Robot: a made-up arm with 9 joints. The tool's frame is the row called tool. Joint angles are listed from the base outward. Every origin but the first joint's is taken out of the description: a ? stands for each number. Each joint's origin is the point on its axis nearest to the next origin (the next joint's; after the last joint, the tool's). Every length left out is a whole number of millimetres.
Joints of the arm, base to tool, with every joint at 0 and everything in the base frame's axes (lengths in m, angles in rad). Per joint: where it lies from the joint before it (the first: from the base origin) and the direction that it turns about. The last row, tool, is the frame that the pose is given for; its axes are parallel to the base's.
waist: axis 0 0 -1 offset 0 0 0.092
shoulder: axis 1 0 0 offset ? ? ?
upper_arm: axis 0 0 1 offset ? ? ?
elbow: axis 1 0 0 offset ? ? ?
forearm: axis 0 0 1 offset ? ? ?
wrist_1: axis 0 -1 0 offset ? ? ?
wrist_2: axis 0 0 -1 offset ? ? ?
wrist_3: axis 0 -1 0 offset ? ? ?
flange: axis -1 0 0 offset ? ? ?
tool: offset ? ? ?
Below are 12 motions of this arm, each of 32 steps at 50 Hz.
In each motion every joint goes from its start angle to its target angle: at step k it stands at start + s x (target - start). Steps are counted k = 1, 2, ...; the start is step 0. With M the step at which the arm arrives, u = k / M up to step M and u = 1 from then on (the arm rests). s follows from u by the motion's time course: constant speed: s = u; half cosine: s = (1 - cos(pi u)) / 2; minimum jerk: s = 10 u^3 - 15 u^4 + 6 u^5.
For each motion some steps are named. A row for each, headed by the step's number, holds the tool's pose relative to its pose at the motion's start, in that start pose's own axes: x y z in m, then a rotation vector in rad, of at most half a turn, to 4 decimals.
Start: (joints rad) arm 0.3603 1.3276 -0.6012 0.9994 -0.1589 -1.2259 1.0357 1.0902 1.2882
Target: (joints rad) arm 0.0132 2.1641 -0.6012 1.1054 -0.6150 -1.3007 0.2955 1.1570 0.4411
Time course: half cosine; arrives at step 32
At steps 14, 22, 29, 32:
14: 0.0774 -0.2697 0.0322 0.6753 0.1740 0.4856
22: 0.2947 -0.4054 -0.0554 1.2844 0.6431 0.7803
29: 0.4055 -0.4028 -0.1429 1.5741 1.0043 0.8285
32: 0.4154 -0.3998 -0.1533 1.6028 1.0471 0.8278

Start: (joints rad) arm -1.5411 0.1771 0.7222 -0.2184 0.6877 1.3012 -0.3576 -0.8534 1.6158
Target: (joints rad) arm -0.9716 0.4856 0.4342 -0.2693 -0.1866 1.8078 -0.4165 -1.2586 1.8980
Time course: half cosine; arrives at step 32
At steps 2, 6, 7, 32:
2: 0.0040 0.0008 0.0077 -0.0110 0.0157 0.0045
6: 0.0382 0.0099 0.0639 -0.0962 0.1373 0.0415
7: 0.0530 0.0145 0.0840 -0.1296 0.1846 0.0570
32: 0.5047 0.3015 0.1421 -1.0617 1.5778 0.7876

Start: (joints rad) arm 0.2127 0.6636 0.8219 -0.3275 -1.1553 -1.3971 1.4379 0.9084 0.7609
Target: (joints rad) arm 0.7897 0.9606 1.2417 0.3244 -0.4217 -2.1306 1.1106 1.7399 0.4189
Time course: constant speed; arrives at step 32
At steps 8, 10, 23, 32:
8: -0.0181 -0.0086 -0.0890 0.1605 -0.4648 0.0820
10: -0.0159 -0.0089 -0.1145 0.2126 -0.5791 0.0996
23: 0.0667 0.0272 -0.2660 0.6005 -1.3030 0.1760
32: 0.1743 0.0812 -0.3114 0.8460 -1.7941 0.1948

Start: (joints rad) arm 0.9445 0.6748 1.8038 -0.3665 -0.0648 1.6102 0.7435 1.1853 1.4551
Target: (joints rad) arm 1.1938 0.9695 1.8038 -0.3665 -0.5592 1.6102 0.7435 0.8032 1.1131
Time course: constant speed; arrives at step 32
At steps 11, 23, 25, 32:
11: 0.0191 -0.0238 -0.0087 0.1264 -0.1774 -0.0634
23: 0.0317 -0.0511 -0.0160 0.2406 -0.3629 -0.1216
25: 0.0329 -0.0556 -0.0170 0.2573 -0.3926 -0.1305
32: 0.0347 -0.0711 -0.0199 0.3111 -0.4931 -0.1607

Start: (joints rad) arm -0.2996 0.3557 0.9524 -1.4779 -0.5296 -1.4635 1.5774 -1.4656 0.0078
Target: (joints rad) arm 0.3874 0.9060 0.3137 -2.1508 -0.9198 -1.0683 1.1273 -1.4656 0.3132
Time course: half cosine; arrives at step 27
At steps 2, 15, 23, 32:
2: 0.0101 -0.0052 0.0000 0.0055 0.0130 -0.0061
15: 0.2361 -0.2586 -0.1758 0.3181 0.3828 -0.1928
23: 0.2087 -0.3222 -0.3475 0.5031 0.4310 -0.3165
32: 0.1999 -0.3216 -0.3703 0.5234 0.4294 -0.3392

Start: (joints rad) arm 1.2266 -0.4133 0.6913 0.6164 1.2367 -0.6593 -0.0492 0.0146 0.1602
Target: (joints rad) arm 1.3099 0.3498 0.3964 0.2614 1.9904 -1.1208 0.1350 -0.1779 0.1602
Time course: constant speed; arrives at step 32
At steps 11, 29, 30, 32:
11: 0.0090 0.0830 0.0007 -0.2805 0.0979 0.0002
29: 0.0783 0.2802 -0.0652 -0.6995 0.3003 -0.1870
30: 0.0847 0.2912 -0.0717 -0.7200 0.3122 -0.2030
32: 0.0984 0.3128 -0.0857 -0.7600 0.3361 -0.2365

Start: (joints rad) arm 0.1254 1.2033 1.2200 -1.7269 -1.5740 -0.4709 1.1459 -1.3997 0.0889
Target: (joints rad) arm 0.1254 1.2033 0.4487 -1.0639 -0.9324 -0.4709 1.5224 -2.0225 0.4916
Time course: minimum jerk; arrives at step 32
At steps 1, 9, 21, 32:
1: -0.0001 0.0001 0.0001 -0.0002 0.0000 -0.0003
9: -0.0304 0.0504 0.0369 -0.0652 0.0140 -0.1417
21: -0.0856 0.2312 0.1867 -0.1260 0.2368 -0.7224
32: -0.0835 0.2538 0.2410 -0.0565 0.3635 -0.8681

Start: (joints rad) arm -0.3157 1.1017 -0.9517 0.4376 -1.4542 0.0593 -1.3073 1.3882 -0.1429
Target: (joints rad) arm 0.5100 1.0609 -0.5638 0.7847 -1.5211 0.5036 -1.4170 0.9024 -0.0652
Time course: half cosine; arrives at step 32
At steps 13, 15, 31, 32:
13: 0.0575 -0.0155 0.0788 0.0938 -0.0013 -0.1564
15: 0.0678 -0.0238 0.1008 0.1214 -0.0046 -0.1906
31: 0.0773 -0.0867 0.2203 0.2768 -0.0470 -0.3185
32: 0.0772 -0.0870 0.2208 0.2774 -0.0473 -0.3189

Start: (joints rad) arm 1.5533 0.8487 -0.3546 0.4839 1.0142 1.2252 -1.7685 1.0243 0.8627
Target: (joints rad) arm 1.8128 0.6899 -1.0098 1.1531 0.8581 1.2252 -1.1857 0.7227 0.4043
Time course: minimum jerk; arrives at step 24
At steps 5, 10, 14, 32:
5: 0.0019 0.0095 -0.0075 -0.0291 0.0412 0.0689
10: -0.0147 0.0510 -0.0472 -0.1739 0.1953 0.3529
14: -0.0775 0.0804 -0.1024 -0.3622 0.2999 0.6199
32: -0.1877 0.0657 -0.1796 -0.5951 0.3138 0.8541

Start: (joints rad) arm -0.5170 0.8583 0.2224 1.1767 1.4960 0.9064 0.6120 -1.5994 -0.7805
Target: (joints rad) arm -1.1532 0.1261 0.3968 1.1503 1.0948 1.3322 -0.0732 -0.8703 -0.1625
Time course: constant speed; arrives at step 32
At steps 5, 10, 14, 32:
5: -0.0359 -0.0093 -0.0711 -0.0447 -0.0965 0.0251
10: -0.0660 -0.0006 -0.1458 -0.1028 -0.1933 0.0276
14: -0.0841 0.0184 -0.2058 -0.1600 -0.2664 0.0149
32: -0.0858 0.1823 -0.4418 -0.5422 -0.4709 -0.1245

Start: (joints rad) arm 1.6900 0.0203 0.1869 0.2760 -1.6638 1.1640 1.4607 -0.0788 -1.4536
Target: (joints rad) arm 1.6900 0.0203 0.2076 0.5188 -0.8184 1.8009 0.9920 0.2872 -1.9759
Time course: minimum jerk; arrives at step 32
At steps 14, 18, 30, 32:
14: 0.1258 -0.2157 0.0056 0.4061 0.2725 -0.1417
18: 0.1361 -0.3559 -0.0240 0.6865 0.3514 -0.2505
30: 0.0376 -0.5434 -0.1112 1.1729 0.3216 -0.4170
32: 0.0367 -0.5442 -0.1118 1.1758 0.3208 -0.4178

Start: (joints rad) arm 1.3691 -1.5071 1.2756 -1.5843 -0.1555 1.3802 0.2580 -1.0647 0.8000
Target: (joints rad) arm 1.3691 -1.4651 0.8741 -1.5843 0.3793 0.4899 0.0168 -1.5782 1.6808
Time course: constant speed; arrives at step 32
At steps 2, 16, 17, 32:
2: 0.0136 -0.0134 0.0180 -0.0723 0.0653 0.0998
16: 0.1018 -0.0820 0.0973 -0.5702 0.3420 0.9016
17: 0.1073 -0.0867 0.1007 -0.6032 0.3487 0.9649
32: 0.2055 -0.1743 0.1356 -0.9889 0.2048 1.9777

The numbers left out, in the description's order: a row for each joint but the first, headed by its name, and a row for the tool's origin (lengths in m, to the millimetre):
shoulder: -0.09 -0.051 0
upper_arm: 0 0.018 0.147
elbow: 0.108 -0.086 0
forearm: 0 -0.073 -0.032
wrist_1: -0.081 -0.142 0
wrist_2: -0.355 0 0.027
wrist_3: 0.222 0.075 0
flange: -0.284 0 0.087
tool: 0 0.067 0.246

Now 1 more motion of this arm.
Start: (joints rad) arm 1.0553 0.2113 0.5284 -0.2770 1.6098 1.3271 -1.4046 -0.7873 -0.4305
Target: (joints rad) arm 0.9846 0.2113 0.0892 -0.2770 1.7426 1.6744 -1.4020 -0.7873 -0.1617
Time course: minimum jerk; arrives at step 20
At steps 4, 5, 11, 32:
4: 0.0125 0.0160 -0.0030 -0.0246 -0.0026 -0.0235
5: 0.0227 0.0283 -0.0056 -0.0441 -0.0043 -0.0420
11: 0.1501 0.1436 -0.0416 -0.2605 0.0001 -0.2401
32: 0.2752 0.2104 -0.0846 -0.4488 0.0343 -0.4011

